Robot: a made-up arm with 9 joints. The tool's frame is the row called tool.
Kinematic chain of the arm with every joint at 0, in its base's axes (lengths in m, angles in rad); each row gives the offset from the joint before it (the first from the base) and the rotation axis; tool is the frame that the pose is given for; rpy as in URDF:
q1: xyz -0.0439 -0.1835 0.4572 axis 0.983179 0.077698 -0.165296
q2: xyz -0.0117 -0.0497 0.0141 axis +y
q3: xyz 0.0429 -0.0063 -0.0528 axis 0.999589 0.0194 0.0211
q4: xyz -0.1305 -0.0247 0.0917 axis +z
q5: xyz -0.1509 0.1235 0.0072 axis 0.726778 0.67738 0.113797
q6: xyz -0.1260 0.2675 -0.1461 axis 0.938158 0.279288 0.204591
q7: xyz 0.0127 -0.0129 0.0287 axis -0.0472 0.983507 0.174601
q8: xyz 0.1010 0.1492 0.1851 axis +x
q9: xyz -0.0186 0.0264 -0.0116 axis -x
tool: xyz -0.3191 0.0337 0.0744 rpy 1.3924 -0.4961 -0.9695
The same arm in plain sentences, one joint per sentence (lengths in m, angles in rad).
The arm has nine revolute joints in a row. What follows holds with every joint at zero, and every direction is one of the base frame's. The first joint lies 0.0439 m along -x and 0.1835 m along -y and 0.4572 m along +z from the base frame's origin and rotates about the direction (0.983179, 0.077698, -0.165296). The second joint lies 0.0117 m along -x and 0.0497 m along -y and 0.0141 m along +z from the first joint and rotates about +y. The third joint lies 0.0429 m along +x and 0.0063 m along -y and 0.0528 m along -z from the second joint and rotates about the direction (0.999589, 0.0194, 0.0211). The fourth joint lies 0.1305 m along -x and 0.0247 m along -y and 0.0917 m along +z from the third joint and rotates about +z. The fifth joint lies 0.1509 m along -x and 0.1235 m along +y and 0.0072 m along +z from the fourth joint and rotates about the direction (0.726778, 0.67738, 0.113797). The sixth joint lies 0.126 m along -x and 0.2675 m along +y and 0.1461 m along -z from the fifth joint and rotates about the direction (0.938158, 0.279288, 0.204591). The seventh joint lies 0.0127 m along +x and 0.0129 m along -y and 0.0287 m along +z from the sixth joint and rotates about the direction (-0.0472, 0.983507, 0.174601). The eighth joint lies 0.101 m along +x and 0.1492 m along +y and 0.1851 m along +z from the seventh joint and rotates about +x. The ninth joint lies 0.0186 m along -x and 0.0264 m along +y and 0.0116 m along -z from the eighth joint and rotates about -x. The tool frame, which is the frame that the pose is given for, lies 0.3191 m along -x and 0.0337 m along +y and 0.0744 m along +z from the ninth joint; its axes are the base frame's turned by roll 1.3924, pitch -0.4961 and yaw -0.9695 rad (as in URDF: about the fixed x, then y, then z).
